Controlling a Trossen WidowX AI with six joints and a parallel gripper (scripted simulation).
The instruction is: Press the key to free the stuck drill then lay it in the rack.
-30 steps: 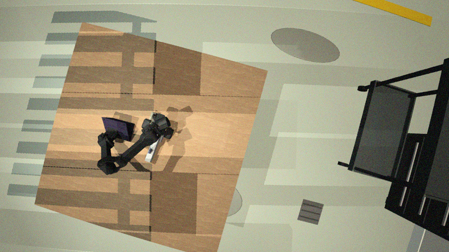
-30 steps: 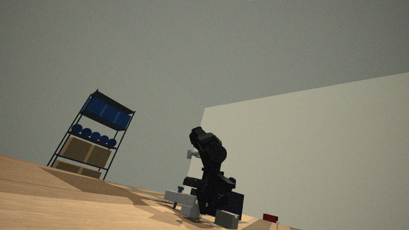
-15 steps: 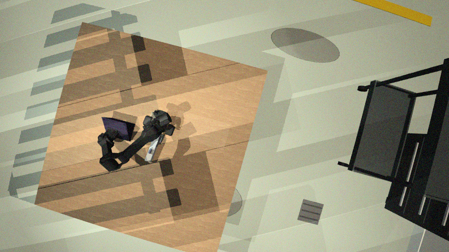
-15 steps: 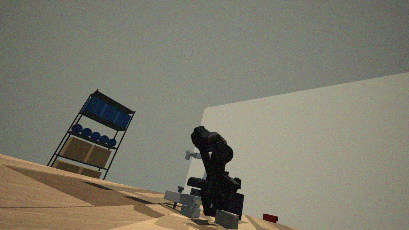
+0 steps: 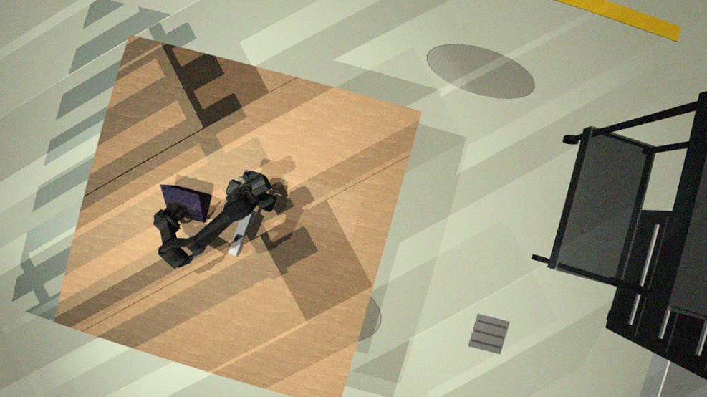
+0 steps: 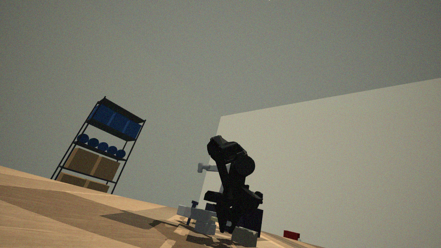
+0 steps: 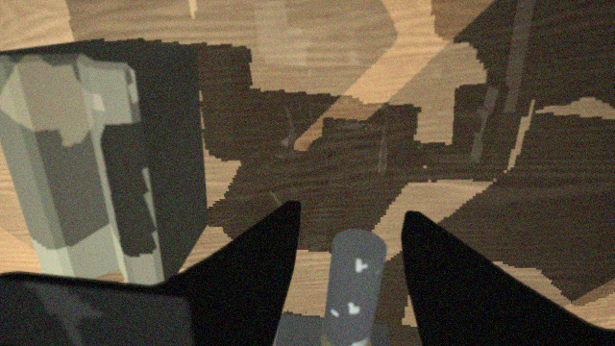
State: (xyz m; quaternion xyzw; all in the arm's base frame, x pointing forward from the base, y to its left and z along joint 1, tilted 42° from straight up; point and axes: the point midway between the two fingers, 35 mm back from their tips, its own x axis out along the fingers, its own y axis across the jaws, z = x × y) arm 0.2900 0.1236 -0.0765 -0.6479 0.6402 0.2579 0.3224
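My gripper tip is now 5 cm to the left of the drill and 3 cm below it. Also, from my gripper tip: key 2 cm behind, 18 cm to the right, 3 cm above; housing 1 cm behind, 15 cm to the right, 1 cm above; rack 7 cm behind, 2 cm to the left.
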